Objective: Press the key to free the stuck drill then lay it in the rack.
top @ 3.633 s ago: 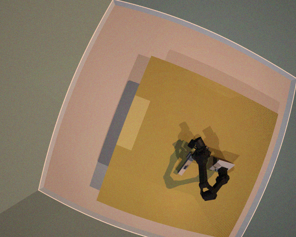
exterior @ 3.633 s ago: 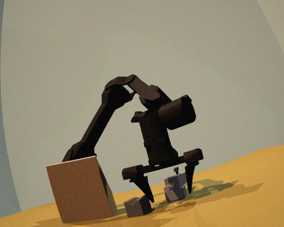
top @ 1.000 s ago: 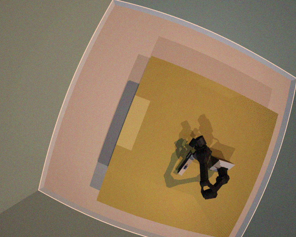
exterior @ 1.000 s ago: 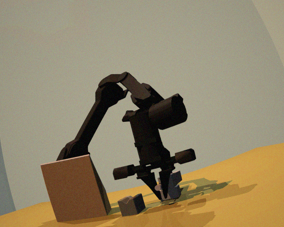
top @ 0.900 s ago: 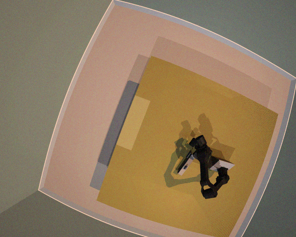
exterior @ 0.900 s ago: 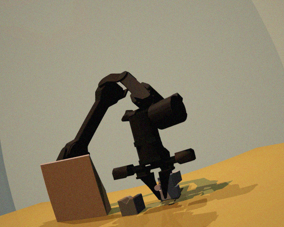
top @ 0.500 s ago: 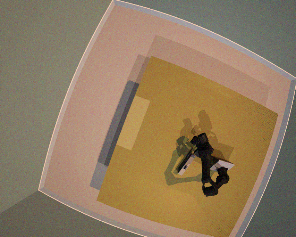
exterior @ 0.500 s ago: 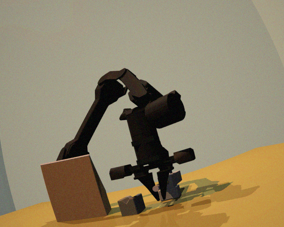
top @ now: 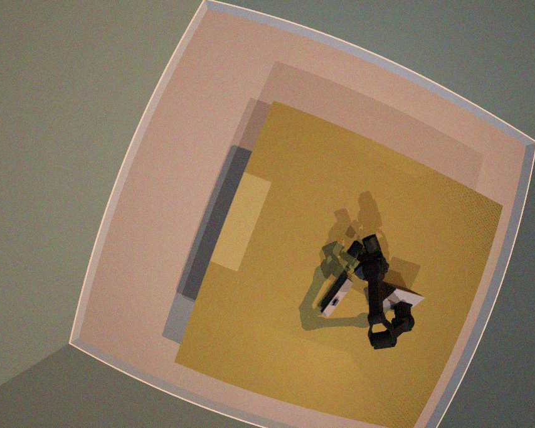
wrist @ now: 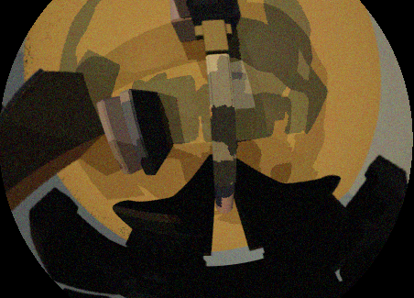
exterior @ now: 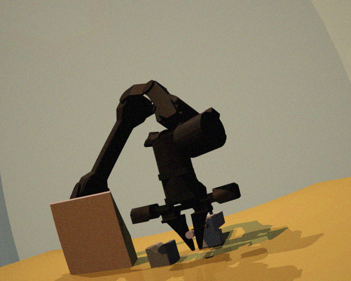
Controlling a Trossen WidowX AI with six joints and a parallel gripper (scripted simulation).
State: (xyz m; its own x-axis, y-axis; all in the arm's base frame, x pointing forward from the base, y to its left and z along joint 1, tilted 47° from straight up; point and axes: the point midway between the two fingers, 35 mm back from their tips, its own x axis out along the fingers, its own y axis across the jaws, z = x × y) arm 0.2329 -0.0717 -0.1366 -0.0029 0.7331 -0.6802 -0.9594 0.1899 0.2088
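Right now the rack is 6 cm behind my gripper tip and 5 cm to the left of it. Also, from my gripper tip: drill (1 cm ahead, 4 cm to the left, 3 cm above); then key (6 cm ahead, 22 cm to the left, 3 cm above); then grey fixture block (5 cm ahead, 19 cm to the left, 2 cm above).
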